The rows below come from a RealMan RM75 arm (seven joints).
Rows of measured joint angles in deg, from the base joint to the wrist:
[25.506, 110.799, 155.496, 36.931, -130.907, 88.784, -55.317]
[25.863, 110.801, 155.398, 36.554, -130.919, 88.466, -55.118]
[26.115, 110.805, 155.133, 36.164, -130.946, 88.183, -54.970]
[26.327, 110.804, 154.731, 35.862, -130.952, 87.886, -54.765]
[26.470, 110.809, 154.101, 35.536, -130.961, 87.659, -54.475]
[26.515, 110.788, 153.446, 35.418, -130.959, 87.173, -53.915]
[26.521, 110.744, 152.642, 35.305, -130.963, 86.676, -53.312]
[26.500, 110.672, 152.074, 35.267, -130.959, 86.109, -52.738]
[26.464, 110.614, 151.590, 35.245, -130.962, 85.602, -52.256]
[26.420, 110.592, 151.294, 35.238, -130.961, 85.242, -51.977]
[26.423, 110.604, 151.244, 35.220, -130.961, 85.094, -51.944]
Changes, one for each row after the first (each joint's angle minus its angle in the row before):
[0.357, 0.002, -0.098, -0.377, -0.012, -0.318, 0.199]
[0.252, 0.004, -0.265, -0.390, -0.027, -0.283, 0.148]
[0.212, -0.001, -0.402, -0.302, -0.006, -0.297, 0.205]
[0.143, 0.005, -0.630, -0.326, -0.009, -0.227, 0.290]
[0.045, -0.021, -0.655, -0.118, 0.002, -0.486, 0.560]
[0.006, -0.044, -0.804, -0.113, -0.004, -0.497, 0.603]
[-0.021, -0.072, -0.568, -0.038, 0.004, -0.567, 0.574]
[-0.036, -0.058, -0.484, -0.022, -0.003, -0.507, 0.482]
[-0.044, -0.022, -0.296, -0.007, 0.001, -0.360, 0.279]
[0.003, 0.012, -0.050, -0.018, 0.000, -0.148, 0.033]

